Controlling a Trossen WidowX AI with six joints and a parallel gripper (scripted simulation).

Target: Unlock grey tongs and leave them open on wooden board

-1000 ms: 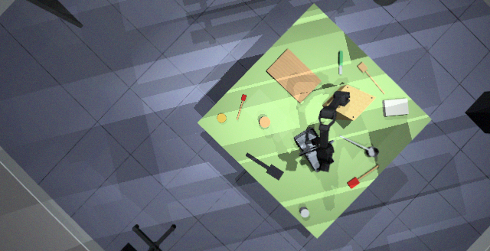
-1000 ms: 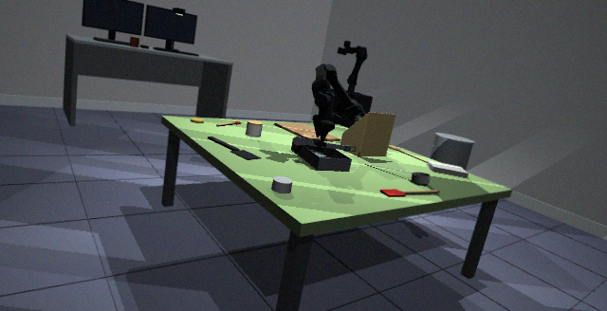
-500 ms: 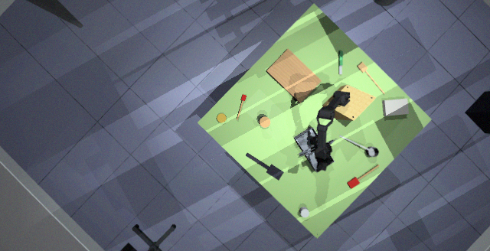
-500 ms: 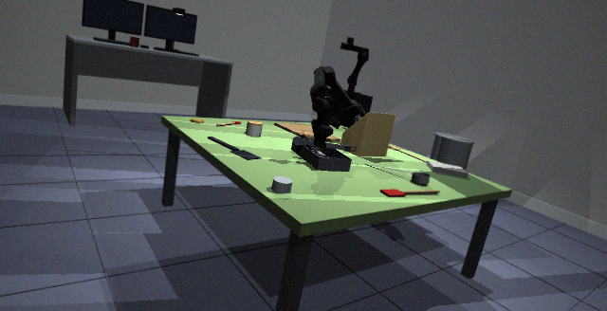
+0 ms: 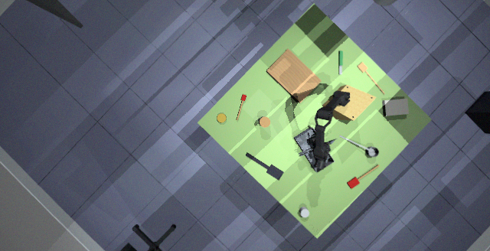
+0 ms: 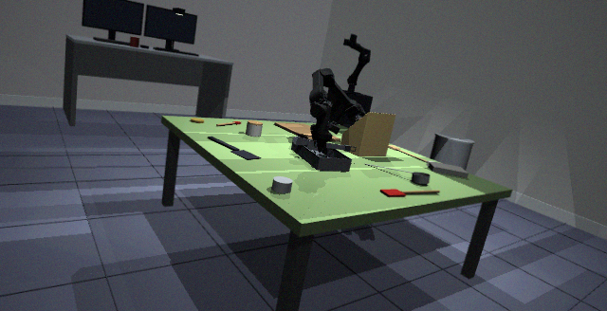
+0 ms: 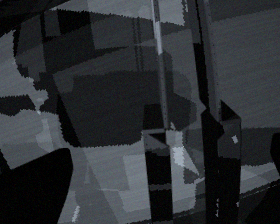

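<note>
Right now my gripper tip is 20 mm to the right of the roasting tin and 10 mm above it. Round my gripper tip: black spatula (350 mm ahead, 140 mm to the right, 40 mm below); then red spatula (100 mm behind, 450 mm to the left, 30 mm below); then cork-topped jar (120 mm ahead, 390 mm to the right, 10 mm below).
</note>
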